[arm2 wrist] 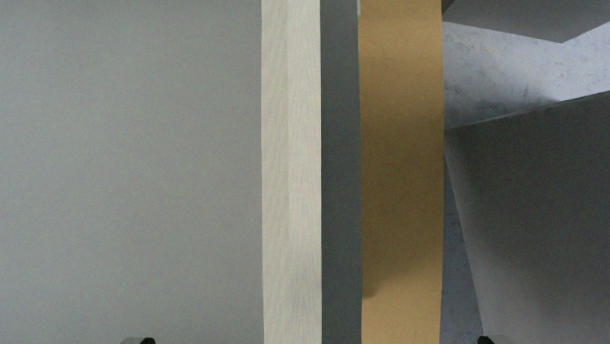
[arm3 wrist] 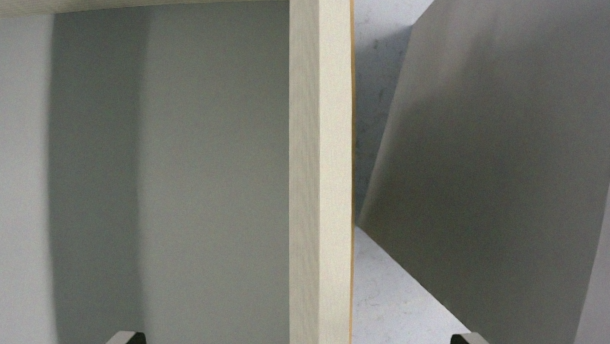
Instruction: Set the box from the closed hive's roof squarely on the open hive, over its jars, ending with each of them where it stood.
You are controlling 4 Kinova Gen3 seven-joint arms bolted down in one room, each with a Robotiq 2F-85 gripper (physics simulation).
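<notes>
The box shows as a pale wooden wall (arm2 wrist: pixel 291 150) (arm3 wrist: pixel 320 150) running top to bottom in both wrist views; in the arm3 wrist view another pale wall crosses the top left. Flat grey roof (arm2 wrist: pixel 130 150) (arm3 wrist: pixel 215 165) shows inside the box. In the arm2 wrist view a dark grey strip of roof lies outside the wall, beside the closed hive's ochre side (arm2 wrist: pixel 401 165). Arm2's gripper (arm2 wrist: pixel 312 340) is open, its fingertips wide apart on either side of the wall. Arm3's gripper (arm3 wrist: pixel 297 338) is likewise open across its wall. The open hive and jars do not show.
A dark grey block (arm2 wrist: pixel 540 200) stands right of the hive in the arm2 wrist view, with another grey block (arm2 wrist: pixel 530 17) at the top right. A large grey block (arm3 wrist: pixel 485 165) stands at the right in the arm3 wrist view. Pale floor (arm2 wrist: pixel 505 65) (arm3 wrist: pixel 395 285) lies below.
</notes>
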